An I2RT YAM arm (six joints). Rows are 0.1 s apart.
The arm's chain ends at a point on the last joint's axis. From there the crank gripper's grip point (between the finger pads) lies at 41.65 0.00 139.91 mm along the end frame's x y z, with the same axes.
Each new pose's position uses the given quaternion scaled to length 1; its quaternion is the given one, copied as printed.
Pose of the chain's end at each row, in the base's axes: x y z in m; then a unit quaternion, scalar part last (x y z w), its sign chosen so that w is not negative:
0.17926, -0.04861, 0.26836, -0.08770, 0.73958, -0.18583, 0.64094
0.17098, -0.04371, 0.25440, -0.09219, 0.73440, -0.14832, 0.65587
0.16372, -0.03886, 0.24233, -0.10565, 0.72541, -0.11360, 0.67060
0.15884, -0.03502, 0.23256, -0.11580, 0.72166, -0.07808, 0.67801
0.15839, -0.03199, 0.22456, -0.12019, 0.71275, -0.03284, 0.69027
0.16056, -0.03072, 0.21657, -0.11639, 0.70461, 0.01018, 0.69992
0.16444, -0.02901, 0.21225, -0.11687, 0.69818, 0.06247, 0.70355
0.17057, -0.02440, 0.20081, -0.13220, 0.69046, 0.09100, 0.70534
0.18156, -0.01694, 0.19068, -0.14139, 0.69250, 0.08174, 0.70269
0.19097, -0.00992, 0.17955, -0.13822, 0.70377, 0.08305, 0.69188
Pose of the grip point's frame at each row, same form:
0.30967, -0.08666, 0.21493, -0.08770, 0.73958, -0.18583, 0.64094
0.30448, -0.07101, 0.20203, -0.09219, 0.73440, -0.14832, 0.65587
0.29994, -0.05482, 0.19235, -0.10565, 0.72541, -0.11360, 0.67060
0.29604, -0.04019, 0.18298, -0.11580, 0.72166, -0.07808, 0.67801
0.29640, -0.02435, 0.17762, -0.12019, 0.71275, -0.03284, 0.69027
0.29851, -0.01216, 0.17259, -0.11639, 0.70461, 0.01018, 0.69992
0.30057, 0.00307, 0.17041, -0.11687, 0.69818, 0.06247, 0.70355
0.30473, 0.01702, 0.16086, -0.13220, 0.69046, 0.09100, 0.70534
0.31564, 0.02333, 0.14931, -0.14139, 0.69250, 0.08174, 0.70269
0.32383, 0.02988, 0.13400, -0.13822, 0.70377, 0.08305, 0.69188

